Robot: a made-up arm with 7 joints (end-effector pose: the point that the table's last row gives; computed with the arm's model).
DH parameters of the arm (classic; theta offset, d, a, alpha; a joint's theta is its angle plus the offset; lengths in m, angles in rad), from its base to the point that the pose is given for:
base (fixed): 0 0.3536 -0.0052 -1.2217
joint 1: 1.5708 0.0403 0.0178 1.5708
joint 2: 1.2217 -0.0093 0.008 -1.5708
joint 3: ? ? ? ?
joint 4: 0 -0.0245 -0.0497 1.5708
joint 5: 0 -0.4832 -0.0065 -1.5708
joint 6: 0 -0.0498 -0.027 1.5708
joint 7: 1.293 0 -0.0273 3.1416
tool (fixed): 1.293 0.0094 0 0
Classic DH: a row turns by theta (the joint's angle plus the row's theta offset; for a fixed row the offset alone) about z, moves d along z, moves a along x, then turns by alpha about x.
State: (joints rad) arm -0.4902 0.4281 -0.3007 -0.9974 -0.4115 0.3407 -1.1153
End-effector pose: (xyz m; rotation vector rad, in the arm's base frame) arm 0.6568 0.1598 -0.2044 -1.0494 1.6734 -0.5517
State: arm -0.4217 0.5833 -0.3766 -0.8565 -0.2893 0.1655 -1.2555
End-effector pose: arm 0.5852 0.3151 -0.2681 -0.9354 1.8261 -0.3808
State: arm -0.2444 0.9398 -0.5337 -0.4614 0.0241 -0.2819 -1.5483
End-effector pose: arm 0.2904 0.7039 -0.2599 -0.7837 2.0086 0.0528
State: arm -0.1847 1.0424 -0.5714 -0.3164 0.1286 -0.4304 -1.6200
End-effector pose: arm 0.1731 0.8061 -0.1982 -0.7538 2.0013 0.2045
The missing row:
joint 3: -1.5708 -0.432 0.0221 -1.5708
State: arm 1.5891 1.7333 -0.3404 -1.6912 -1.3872 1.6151 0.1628
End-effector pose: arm -0.2990 0.6222 0.1158 -0.3091 1.7462 0.4287
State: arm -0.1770 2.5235 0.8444 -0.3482 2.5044 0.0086 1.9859
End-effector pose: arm -0.0146 0.4459 1.1758 -0.2732 0.2269 0.7783
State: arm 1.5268 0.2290 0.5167 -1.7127 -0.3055 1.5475 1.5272
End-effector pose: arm -0.4673 0.3383 -0.0482 -0.7065 -1.3655 0.4046
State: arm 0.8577 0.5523 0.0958 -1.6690 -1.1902 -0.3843 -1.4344
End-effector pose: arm -0.0269 0.4398 -0.2524 -0.0075 2.2988 -0.1115
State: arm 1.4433 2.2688 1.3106 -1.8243 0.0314 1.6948 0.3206
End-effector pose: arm 0.5459 0.2757 0.3012 -1.2410 0.3074 -0.4338
